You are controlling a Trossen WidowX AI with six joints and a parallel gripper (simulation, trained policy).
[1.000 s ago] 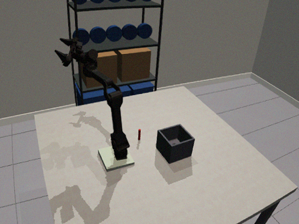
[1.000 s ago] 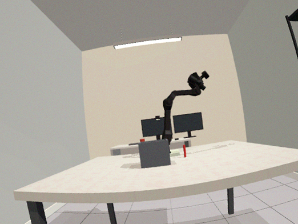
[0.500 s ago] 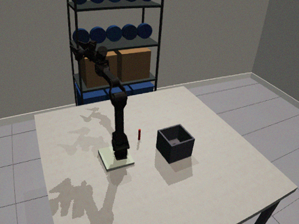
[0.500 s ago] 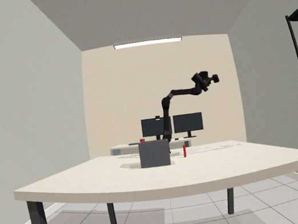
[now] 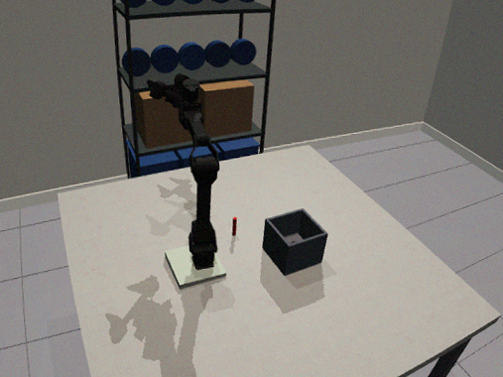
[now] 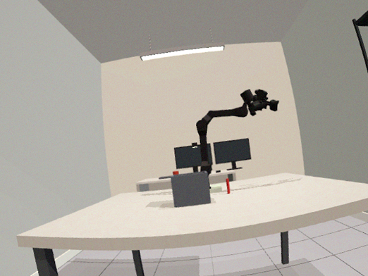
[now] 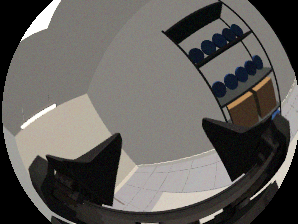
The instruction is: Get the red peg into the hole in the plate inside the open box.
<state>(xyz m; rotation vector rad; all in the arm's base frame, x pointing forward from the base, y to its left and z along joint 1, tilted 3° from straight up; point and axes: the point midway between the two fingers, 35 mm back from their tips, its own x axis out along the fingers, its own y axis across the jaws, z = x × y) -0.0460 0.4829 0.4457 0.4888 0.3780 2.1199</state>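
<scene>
Now: gripper tip 21 cm short of the red peg, 36 cm to the left of it and 46 cm above it. Round my gripper tip: grey plate: 37 cm ahead, 53 cm to the right, 46 cm below.
</scene>
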